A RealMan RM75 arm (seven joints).
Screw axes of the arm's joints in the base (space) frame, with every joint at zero. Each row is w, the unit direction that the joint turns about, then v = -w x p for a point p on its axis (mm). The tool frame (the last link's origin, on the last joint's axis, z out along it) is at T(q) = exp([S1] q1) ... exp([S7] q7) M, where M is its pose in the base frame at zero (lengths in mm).
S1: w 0 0 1 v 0 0 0
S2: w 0 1 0 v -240.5 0 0
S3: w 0 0 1 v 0 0 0
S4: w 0 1 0 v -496.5 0 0
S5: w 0 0 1 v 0 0 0
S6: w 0 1 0 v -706.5 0 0
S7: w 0 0 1 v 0 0 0
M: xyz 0 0 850.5 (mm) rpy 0 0 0 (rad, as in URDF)
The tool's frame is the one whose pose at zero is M.
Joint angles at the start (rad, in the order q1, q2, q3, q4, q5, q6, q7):
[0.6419, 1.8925, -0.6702, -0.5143, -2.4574, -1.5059, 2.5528]
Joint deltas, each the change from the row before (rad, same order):
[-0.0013, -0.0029, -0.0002, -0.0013, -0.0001, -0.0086, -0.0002]
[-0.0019, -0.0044, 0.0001, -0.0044, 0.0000, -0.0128, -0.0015]
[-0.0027, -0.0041, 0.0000, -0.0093, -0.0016, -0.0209, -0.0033]
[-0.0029, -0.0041, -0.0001, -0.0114, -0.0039, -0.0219, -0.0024]
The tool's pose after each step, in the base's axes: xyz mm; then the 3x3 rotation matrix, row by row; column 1 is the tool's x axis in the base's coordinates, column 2 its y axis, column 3 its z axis. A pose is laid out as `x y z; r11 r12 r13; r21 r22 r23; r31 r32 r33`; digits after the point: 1 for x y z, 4 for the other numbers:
322.6 337.5 37.9; -0.0239 -0.9986 0.0463; -0.9881 0.0307 0.1510; -0.1522 -0.0421 -0.9874
322.7 336.6 40.4; -0.0214 -0.9988 0.0445; -0.9889 0.0277 0.1461; -0.1472 -0.0409 -0.9883
322.2 335.0 43.6; -0.0149 -0.9990 0.0415; -0.9904 0.0204 0.1366; -0.1373 -0.0390 -0.9898
321.9 333.4 47.1; -0.0082 -0.9991 0.0409; -0.9919 0.0133 0.1260; -0.1265 -0.0395 -0.9912

